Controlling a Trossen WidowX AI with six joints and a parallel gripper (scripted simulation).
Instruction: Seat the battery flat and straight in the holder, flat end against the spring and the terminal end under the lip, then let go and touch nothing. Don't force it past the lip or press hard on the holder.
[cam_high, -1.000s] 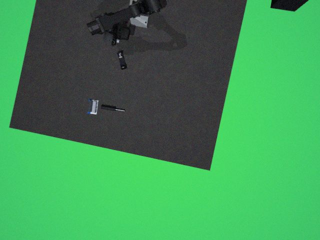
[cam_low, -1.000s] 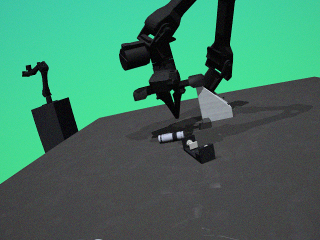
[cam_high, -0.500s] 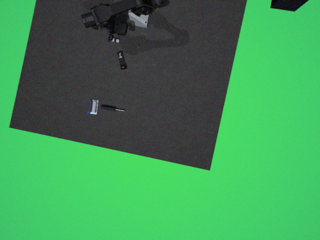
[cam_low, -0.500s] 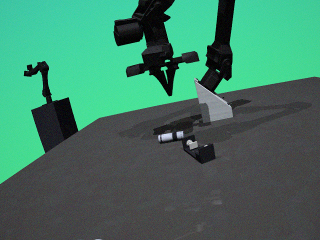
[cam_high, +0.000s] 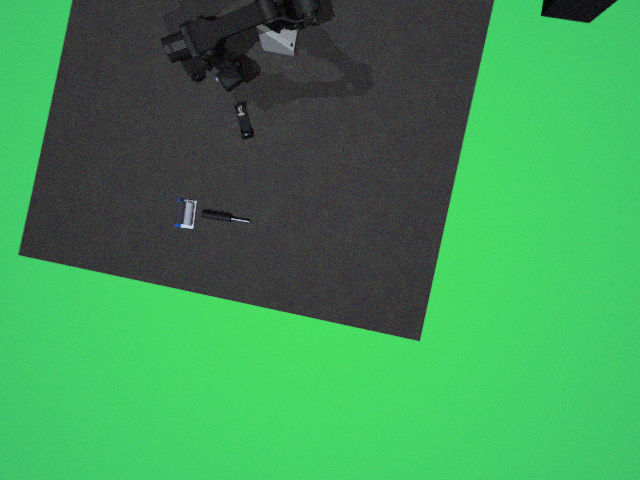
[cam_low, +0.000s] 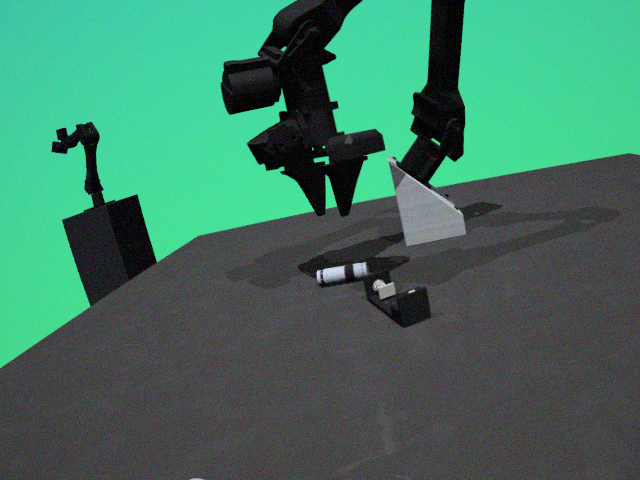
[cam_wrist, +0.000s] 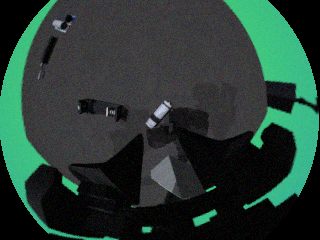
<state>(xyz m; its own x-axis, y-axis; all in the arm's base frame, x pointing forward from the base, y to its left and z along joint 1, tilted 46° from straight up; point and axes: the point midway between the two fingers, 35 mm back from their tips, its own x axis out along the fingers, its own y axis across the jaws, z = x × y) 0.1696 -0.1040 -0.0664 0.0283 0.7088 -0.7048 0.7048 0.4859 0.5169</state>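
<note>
My gripper tip is 80 mm above the battery, 10 mm to the left of it and 10 mm past it. From my gripper tip the other things lie so: screwdriver (420 mm ahead, 80 mm below, 60 mm to the left).
</note>
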